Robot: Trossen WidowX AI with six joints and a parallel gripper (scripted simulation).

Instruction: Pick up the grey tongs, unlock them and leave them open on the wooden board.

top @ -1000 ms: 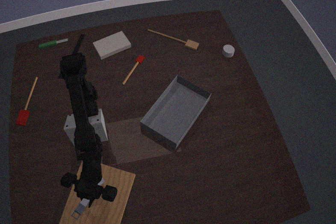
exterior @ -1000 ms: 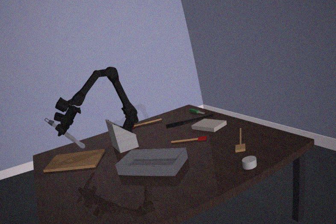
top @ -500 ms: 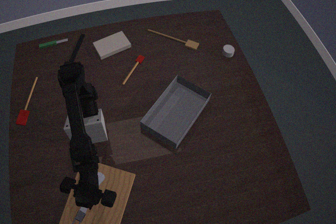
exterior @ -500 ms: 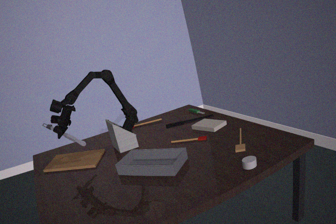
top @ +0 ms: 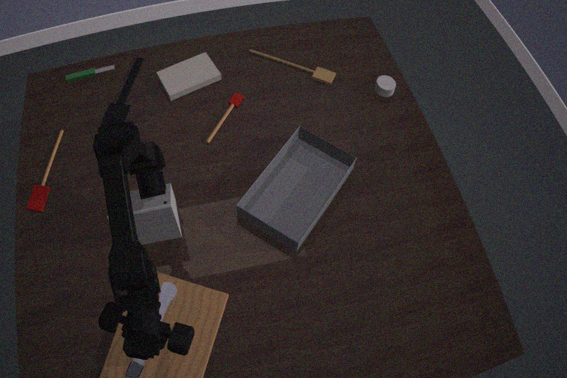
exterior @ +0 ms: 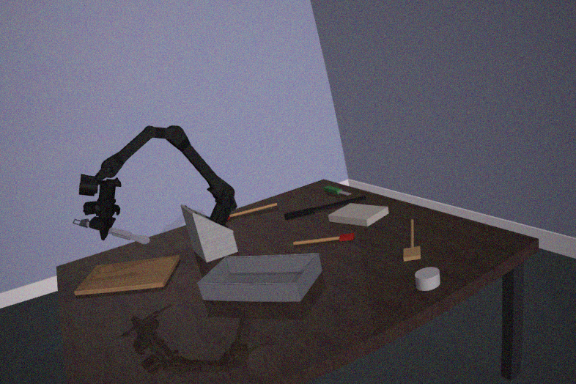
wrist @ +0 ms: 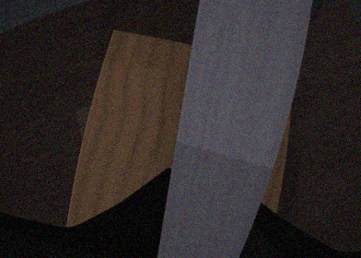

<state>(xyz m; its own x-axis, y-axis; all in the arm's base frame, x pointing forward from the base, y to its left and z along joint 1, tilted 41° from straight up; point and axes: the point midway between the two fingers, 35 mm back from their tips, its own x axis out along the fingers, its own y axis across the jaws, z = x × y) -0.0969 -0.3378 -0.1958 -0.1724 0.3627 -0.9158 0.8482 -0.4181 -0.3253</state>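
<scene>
Right now the wooden board is 10 mm ahead of my gripper tip, 40 mm to the left of it and 150 mm below it. Round my gripper tip: grey roasting tin (470 mm ahead, 340 mm to the left, 130 mm below); black spatula (60 mm ahead, 830 mm to the left, 150 mm below); white slab (290 mm ahead, 840 mm to the left, 140 mm below).
</scene>
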